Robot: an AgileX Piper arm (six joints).
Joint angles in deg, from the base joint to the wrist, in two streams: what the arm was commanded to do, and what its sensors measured. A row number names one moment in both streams.
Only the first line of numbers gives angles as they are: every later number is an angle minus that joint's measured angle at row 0.
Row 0, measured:
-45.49, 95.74, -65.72, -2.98, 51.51, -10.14
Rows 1 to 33, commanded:
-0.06, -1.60, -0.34, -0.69, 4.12, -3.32
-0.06, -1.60, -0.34, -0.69, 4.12, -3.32
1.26, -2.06, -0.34, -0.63, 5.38, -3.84
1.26, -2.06, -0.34, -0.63, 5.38, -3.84
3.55, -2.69, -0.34, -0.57, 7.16, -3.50
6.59, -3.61, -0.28, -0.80, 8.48, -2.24
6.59, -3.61, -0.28, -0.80, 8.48, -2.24
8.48, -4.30, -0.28, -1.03, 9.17, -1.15
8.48, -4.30, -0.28, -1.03, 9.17, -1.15
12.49, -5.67, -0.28, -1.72, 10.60, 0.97
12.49, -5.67, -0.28, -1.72, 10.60, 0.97
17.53, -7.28, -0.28, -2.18, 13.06, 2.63
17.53, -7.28, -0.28, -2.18, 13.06, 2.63
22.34, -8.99, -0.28, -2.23, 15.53, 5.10
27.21, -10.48, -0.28, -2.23, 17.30, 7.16
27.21, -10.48, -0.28, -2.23, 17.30, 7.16
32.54, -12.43, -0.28, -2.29, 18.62, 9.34
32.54, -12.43, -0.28, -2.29, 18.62, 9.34
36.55, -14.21, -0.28, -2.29, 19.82, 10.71
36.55, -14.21, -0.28, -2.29, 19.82, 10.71
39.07, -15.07, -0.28, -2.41, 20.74, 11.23
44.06, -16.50, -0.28, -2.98, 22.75, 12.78
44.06, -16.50, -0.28, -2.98, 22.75, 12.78
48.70, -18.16, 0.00, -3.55, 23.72, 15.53
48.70, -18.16, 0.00, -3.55, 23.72, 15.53
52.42, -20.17, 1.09, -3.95, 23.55, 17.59
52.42, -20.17, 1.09, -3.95, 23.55, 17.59
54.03, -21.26, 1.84, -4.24, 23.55, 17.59
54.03, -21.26, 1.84, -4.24, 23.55, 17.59
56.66, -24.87, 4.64, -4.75, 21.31, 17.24
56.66, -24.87, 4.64, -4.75, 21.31, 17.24
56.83, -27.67, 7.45, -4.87, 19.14, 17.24
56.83, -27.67, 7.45, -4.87, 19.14, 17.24
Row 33, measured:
56.20, -24.41, 4.24, -3.44, 17.93, 16.84
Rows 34 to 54, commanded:
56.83, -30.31, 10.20, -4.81, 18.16, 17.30
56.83, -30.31, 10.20, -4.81, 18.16, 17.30
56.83, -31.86, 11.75, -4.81, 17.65, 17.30
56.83, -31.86, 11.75, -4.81, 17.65, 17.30
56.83, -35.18, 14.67, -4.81, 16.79, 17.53
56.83, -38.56, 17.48, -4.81, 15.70, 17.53
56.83, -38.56, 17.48, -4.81, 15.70, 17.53
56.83, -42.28, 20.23, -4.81, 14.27, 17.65
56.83, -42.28, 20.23, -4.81, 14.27, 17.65
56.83, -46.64, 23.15, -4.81, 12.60, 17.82
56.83, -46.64, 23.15, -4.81, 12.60, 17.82
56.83, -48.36, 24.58, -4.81, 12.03, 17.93
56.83, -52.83, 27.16, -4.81, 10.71, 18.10
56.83, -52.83, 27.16, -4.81, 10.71, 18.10
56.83, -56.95, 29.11, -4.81, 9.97, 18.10
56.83, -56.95, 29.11, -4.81, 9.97, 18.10
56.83, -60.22, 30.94, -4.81, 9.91, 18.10
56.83, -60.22, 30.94, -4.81, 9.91, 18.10
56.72, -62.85, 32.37, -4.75, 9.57, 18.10
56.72, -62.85, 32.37, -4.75, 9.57, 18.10
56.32, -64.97, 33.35, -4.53, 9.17, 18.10
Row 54, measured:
56.61, -62.16, 31.86, -4.24, 10.66, 17.93
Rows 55 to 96, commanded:
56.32, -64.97, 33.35, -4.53, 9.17, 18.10
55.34, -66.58, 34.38, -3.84, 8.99, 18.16
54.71, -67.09, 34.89, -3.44, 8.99, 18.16
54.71, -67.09, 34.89, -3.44, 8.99, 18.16
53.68, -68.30, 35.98, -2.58, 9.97, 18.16
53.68, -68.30, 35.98, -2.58, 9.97, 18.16
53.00, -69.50, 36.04, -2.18, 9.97, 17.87
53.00, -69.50, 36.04, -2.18, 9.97, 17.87
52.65, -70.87, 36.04, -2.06, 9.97, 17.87
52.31, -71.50, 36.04, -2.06, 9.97, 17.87
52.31, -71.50, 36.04, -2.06, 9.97, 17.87
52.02, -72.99, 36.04, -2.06, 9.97, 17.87
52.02, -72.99, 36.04, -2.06, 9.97, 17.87
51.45, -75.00, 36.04, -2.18, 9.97, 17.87
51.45, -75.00, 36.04, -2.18, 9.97, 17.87
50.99, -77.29, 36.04, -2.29, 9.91, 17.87
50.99, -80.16, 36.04, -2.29, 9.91, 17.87
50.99, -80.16, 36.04, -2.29, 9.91, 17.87
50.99, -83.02, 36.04, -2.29, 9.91, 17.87
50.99, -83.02, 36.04, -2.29, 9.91, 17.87
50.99, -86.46, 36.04, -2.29, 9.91, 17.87
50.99, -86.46, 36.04, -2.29, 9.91, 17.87
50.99, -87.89, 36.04, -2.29, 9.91, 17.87
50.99, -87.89, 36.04, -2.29, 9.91, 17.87
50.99, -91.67, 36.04, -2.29, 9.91, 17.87
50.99, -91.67, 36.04, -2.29, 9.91, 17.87
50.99, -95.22, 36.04, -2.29, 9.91, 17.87
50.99, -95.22, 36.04, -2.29, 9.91, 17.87
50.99, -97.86, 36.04, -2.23, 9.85, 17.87
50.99, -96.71, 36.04, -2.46, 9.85, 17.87
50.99, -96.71, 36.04, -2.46, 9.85, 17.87
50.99, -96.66, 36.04, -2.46, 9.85, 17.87
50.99, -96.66, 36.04, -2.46, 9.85, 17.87
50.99, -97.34, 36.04, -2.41, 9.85, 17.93
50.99, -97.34, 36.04, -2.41, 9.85, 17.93
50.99, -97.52, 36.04, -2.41, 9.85, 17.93
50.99, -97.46, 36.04, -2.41, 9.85, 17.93
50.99, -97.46, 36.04, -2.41, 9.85, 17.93
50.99, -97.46, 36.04, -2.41, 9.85, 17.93
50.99, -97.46, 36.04, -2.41, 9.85, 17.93
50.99, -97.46, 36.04, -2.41, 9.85, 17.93
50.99, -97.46, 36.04, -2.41, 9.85, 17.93
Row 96, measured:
51.28, -96.03, 35.81, -2.18, 10.25, 17.93
